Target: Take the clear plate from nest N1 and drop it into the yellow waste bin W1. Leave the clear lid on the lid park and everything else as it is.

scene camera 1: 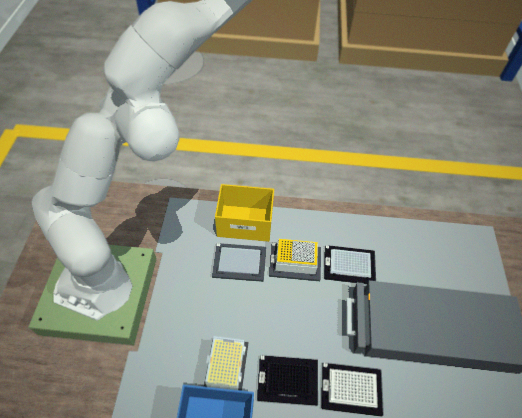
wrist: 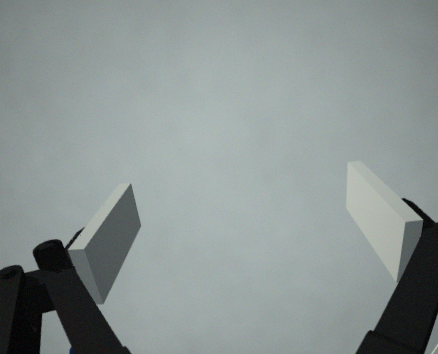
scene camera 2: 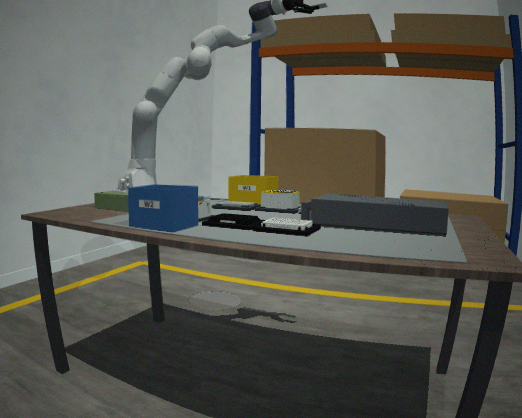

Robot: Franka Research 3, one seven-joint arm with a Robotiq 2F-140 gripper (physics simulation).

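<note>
A clear plate [scene camera 1: 351, 263] with a grid of wells sits in a black nest [scene camera 1: 371, 274] at the right of the back row; the nest's label is too small to read. A smooth clear lid [scene camera 1: 239, 261] lies on the dark grey lid park [scene camera 1: 215, 270] at the left of that row. The yellow waste bin W1 [scene camera 1: 243, 229] [scene camera 2: 253, 189] stands behind the lid park; its inside looks empty. My gripper [scene camera 2: 315, 7] [wrist: 240, 195] is open and empty, high above the table and pointing away from it, far from the plate. The gripper does not show in scene camera 1.
A yellow-topped tip rack [scene camera 1: 297, 252] [scene camera 2: 280, 200] stands between lid park and clear plate. A grey device [scene camera 1: 442, 322] [scene camera 2: 380, 214] is at right. In front are another yellow rack [scene camera 1: 226, 362], a black plate [scene camera 1: 287, 380], a white plate [scene camera 1: 353, 388] and blue bin W2 [scene camera 1: 216, 402] [scene camera 2: 162, 207].
</note>
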